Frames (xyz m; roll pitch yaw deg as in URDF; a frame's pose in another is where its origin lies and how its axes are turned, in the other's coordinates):
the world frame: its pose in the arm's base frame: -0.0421 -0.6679 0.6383 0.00 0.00 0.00
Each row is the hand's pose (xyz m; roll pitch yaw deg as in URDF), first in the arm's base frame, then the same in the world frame.
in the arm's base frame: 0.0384 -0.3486 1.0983 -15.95 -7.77 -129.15
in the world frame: 0.0805 0.3193 0.4600 -15.95 -7.77 -129.15
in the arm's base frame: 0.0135 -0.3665 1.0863 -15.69 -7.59 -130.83
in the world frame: 0.0556 0.3014 0.4480 -15.69 -7.59 -130.83
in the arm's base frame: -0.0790 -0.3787 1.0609 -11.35 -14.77 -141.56
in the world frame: -0.0369 0.2892 0.4226 -11.35 -14.77 -141.56
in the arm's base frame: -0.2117 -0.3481 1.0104 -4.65 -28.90 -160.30
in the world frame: -0.1696 0.3198 0.3721 -4.65 -28.90 -160.30
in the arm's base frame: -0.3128 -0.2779 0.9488 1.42 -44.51 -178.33
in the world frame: -0.2707 0.3900 0.3105 1.42 -44.51 -178.33
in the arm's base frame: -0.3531 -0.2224 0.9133 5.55 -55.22 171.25
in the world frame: -0.3110 0.4455 0.2750 5.55 -55.22 171.25
